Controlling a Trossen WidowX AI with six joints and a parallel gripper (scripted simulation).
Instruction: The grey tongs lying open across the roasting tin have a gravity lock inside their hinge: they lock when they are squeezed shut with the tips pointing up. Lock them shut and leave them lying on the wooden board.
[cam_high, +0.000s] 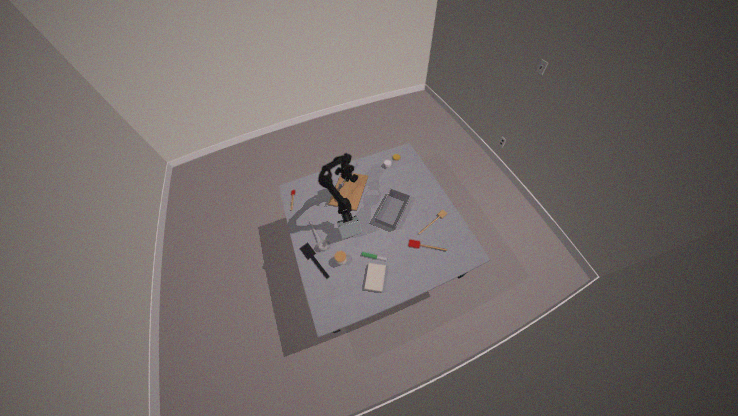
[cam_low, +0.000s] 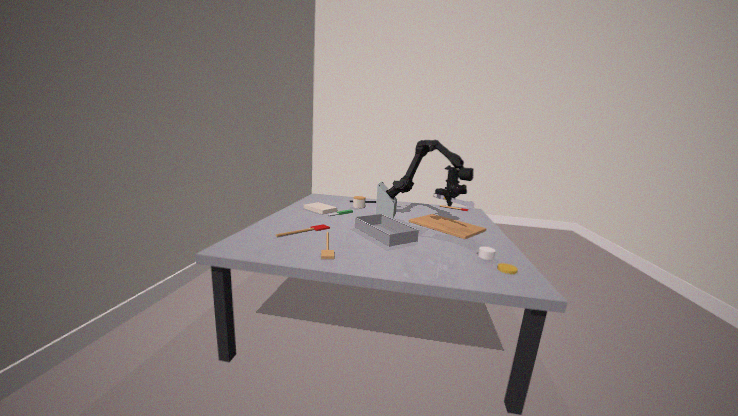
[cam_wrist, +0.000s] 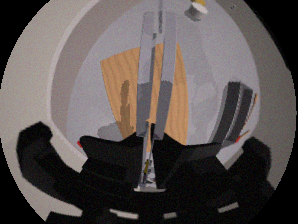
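The wooden board lies 11 cm below my gripper tip. Round my gripper tip: white cylinder: 41 cm ahead, 15 cm to the left, 10 cm below; roasting tin: 27 cm ahead, 31 cm to the right, 9 cm below; yellow disc: 52 cm ahead, 21 cm to the left, 11 cm below.
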